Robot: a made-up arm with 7 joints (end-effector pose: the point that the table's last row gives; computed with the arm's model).
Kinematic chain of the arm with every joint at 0, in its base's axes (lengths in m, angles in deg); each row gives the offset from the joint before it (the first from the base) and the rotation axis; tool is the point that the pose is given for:
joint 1: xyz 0 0.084 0 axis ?
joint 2: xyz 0 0.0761 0 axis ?
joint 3: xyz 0 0 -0.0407 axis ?
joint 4: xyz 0 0 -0.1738 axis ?
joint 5: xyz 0 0 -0.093 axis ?
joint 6: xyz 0 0 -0.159 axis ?
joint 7: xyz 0 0 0 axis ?
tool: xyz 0 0 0
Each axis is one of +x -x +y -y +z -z.
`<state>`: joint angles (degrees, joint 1 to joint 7).
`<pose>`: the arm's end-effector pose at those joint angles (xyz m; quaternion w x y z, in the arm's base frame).
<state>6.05 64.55 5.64 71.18 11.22 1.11 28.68</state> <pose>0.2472 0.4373 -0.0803 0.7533 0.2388 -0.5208 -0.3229</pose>
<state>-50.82 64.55 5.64 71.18 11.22 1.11 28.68</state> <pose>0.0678 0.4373 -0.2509 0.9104 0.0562 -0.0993 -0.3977</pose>
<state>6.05 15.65 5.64 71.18 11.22 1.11 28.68</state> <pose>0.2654 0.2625 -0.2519 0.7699 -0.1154 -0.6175 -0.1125</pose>
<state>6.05 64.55 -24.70 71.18 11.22 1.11 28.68</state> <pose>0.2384 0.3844 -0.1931 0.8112 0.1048 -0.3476 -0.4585</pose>
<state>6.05 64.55 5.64 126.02 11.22 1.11 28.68</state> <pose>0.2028 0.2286 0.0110 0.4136 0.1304 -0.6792 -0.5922</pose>
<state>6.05 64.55 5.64 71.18 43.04 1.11 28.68</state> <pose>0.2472 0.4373 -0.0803 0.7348 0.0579 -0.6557 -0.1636</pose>
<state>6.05 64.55 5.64 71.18 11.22 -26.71 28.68</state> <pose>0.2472 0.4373 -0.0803 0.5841 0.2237 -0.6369 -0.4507</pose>
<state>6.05 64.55 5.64 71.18 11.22 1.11 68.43</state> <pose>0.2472 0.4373 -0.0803 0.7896 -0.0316 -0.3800 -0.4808</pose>
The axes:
joint 1: -y
joint 2: +x
joint 3: +z
joint 4: -y
joint 5: +z
joint 6: +y
joint 7: -x

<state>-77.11 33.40 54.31 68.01 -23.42 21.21 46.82</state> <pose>-0.1191 0.4886 -0.1671 0.9470 0.1787 0.2480 -0.0985</pose>
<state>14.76 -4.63 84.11 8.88 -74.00 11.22 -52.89</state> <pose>0.1224 0.1613 -0.4487 0.8838 0.4564 0.0044 0.1030</pose>
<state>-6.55 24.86 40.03 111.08 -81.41 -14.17 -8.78</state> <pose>0.1733 0.3494 -0.0690 0.2794 0.7759 -0.4054 -0.3943</pose>
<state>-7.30 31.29 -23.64 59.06 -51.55 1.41 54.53</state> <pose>0.1533 0.2647 -0.3614 0.7038 -0.0622 0.0612 -0.7050</pose>
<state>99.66 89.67 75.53 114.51 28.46 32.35 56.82</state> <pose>-0.2279 0.2713 0.0193 0.2170 -0.5869 0.7789 0.0417</pose>
